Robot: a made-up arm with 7 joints.
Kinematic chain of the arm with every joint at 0, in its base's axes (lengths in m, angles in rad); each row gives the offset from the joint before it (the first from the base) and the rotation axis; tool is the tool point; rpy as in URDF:
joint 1: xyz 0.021 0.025 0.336 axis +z
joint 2: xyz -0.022 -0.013 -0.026 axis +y
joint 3: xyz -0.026 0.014 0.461 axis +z
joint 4: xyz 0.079 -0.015 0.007 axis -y
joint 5: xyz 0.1 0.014 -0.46 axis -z
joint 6: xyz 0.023 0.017 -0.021 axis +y
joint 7: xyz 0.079 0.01 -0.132 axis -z
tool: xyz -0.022 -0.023 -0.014 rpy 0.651 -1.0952 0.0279
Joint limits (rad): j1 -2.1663..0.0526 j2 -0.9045..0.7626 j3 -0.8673..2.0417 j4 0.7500..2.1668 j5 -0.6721..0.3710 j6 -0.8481..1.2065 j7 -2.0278..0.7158
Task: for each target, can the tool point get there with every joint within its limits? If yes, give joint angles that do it. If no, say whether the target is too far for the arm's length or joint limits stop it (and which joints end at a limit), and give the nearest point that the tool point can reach.
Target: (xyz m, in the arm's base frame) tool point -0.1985 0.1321 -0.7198
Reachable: no: joint limits stop it (at a limit: joint 1, joint 2, joint 4, joint 7) | nearest point -0.3199 -0.1832 -0.0210 | short by 0.776 m
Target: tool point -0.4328 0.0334 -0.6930
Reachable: no: joint limits stop it (at a limit: joint 1, joint 2, joint 4, joint 5, joint 7) | nearest point -0.3866 -0.1684 -0.0198 | short by 0.704 m
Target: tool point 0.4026 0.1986 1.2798
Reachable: yes | joints -1.7560 -0.7336 0.5951 1.9068 0.0408 0.1363 -1.3730
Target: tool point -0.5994 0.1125 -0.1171
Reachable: no: joint limits stop it (at a limit: joint 1, joint 2, joint 4, joint 7) | nearest point -0.5225 0.0187 0.0792 | short by 0.231 m
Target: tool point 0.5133 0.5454 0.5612
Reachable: yes | joints -0.8065 0.0371 1.5914 0.9152 0.2471 0.0924 -1.8143
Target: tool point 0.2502 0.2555 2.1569
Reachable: no: too far | nearest point 0.1624 0.1679 1.4011 | short by 0.766 m
